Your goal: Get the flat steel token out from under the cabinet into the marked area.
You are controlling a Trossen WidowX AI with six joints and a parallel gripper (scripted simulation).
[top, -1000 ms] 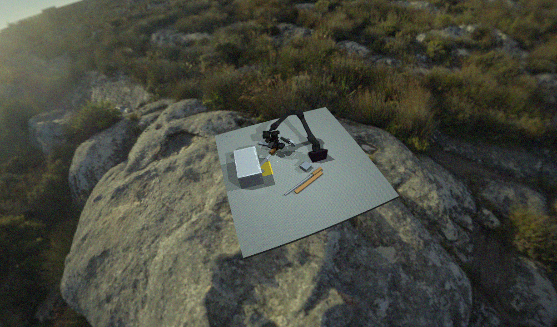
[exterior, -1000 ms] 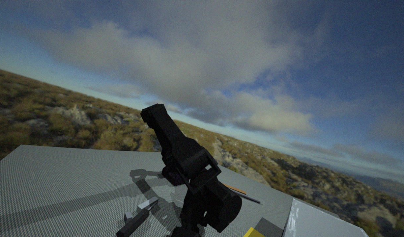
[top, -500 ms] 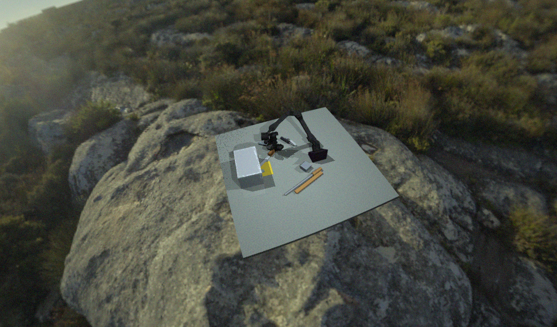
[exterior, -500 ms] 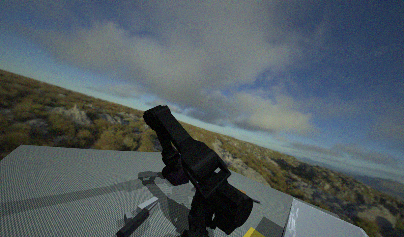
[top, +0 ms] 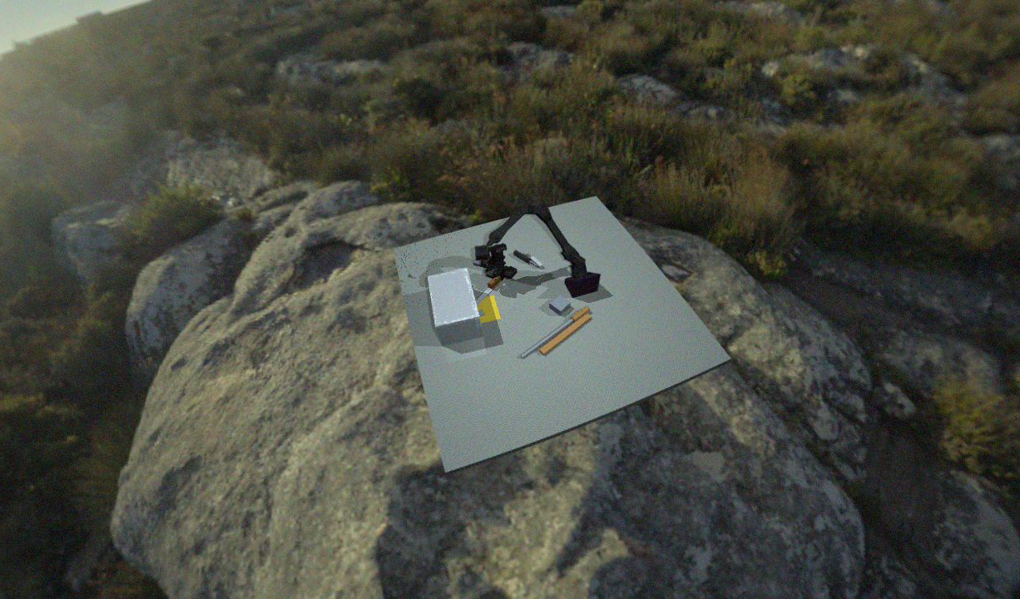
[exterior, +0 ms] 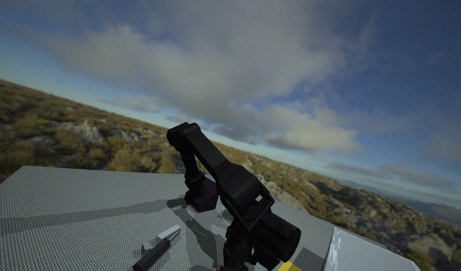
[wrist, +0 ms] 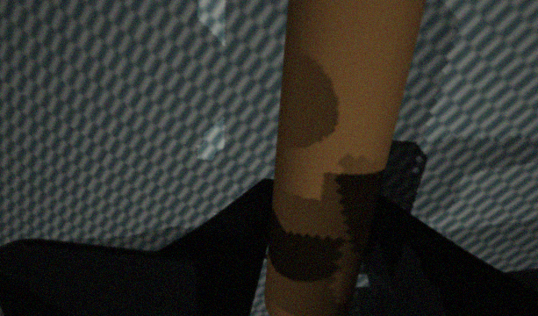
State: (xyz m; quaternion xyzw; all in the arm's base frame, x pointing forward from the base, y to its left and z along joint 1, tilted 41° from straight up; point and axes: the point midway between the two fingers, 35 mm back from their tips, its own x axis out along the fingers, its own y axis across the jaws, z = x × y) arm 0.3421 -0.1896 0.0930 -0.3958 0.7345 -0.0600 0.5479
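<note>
The small grey cube is 19 cm behind my gripper tip and 10 cm to the right of it. The rest, counted from my gripper tip: grey bar: 22 cm behind, 2 cm to the right; then grey block: 29 cm to the left, 19 cm behind, 1 cm above; then wooden stick: 44 cm to the left, 14 cm behind.
</note>
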